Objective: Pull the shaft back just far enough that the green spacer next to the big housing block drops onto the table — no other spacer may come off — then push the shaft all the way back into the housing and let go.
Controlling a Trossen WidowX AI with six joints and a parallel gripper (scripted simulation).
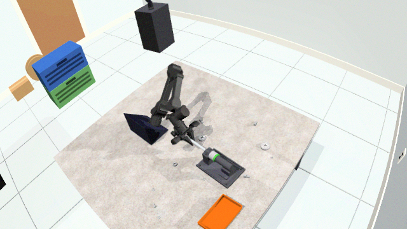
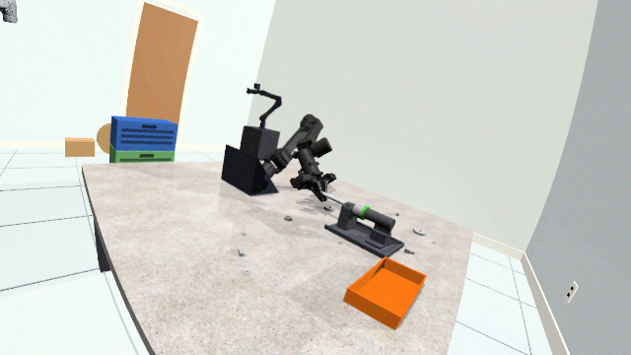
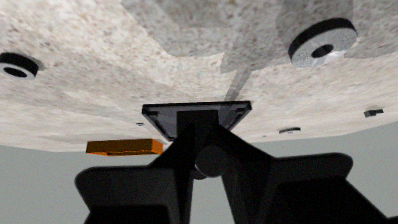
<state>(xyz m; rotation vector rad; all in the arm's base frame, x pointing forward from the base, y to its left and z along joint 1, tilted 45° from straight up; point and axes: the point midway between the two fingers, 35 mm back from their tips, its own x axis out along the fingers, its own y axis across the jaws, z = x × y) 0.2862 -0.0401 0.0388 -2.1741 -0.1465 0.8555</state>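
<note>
My gripper tip is 6 cm short of the shaft, 1 cm to the left of it and 2 cm below it. Also, from my gripper tip: green spacer: 17 cm ahead, 3 cm to the right, 2 cm above; orange tray: 35 cm ahead, 28 cm to the right, 5 cm below.
</note>
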